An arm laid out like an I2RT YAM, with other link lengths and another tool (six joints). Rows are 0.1 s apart.
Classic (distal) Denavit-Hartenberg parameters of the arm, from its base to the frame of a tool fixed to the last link. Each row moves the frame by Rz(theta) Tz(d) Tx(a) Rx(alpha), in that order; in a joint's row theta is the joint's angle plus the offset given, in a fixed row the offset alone. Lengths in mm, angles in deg.
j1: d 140.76, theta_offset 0, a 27.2, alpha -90
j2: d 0, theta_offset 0, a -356.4, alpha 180
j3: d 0, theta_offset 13.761, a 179.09, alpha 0
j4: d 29.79, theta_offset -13.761, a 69.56, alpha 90
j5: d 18.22, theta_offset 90, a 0, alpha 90
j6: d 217.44, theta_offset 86.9, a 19.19, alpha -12
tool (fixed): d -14.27, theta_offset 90, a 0, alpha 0
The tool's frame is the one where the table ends.
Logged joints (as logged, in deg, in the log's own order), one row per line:
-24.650 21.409 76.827 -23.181 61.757 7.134
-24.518 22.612 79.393 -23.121 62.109 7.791
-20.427 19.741 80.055 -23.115 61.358 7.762
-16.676 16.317 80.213 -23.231 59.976 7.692
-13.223 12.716 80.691 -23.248 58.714 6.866
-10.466 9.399 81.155 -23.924 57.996 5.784
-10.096 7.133 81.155 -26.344 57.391 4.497
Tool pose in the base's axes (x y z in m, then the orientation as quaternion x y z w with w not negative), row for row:
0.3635 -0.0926 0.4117 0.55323 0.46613 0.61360 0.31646
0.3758 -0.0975 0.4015 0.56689 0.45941 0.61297 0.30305
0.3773 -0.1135 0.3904 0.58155 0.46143 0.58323 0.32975
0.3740 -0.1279 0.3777 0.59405 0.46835 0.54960 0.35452
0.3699 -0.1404 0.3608 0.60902 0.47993 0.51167 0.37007
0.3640 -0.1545 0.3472 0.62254 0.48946 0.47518 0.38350
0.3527 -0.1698 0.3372 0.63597 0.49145 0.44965 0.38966
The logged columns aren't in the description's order. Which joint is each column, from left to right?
Columns, left to right: j5, j6, j2, j1, j3, j4.
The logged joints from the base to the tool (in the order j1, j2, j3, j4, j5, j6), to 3 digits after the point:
-23.181 76.827 61.757 7.134 -24.650 21.409
-23.121 79.393 62.109 7.791 -24.518 22.612
-23.115 80.055 61.358 7.762 -20.427 19.741
-23.231 80.213 59.976 7.692 -16.676 16.317
-23.248 80.691 58.714 6.866 -13.223 12.716
-23.924 81.155 57.996 5.784 -10.466 9.399
-26.344 81.155 57.391 4.497 -10.096 7.133

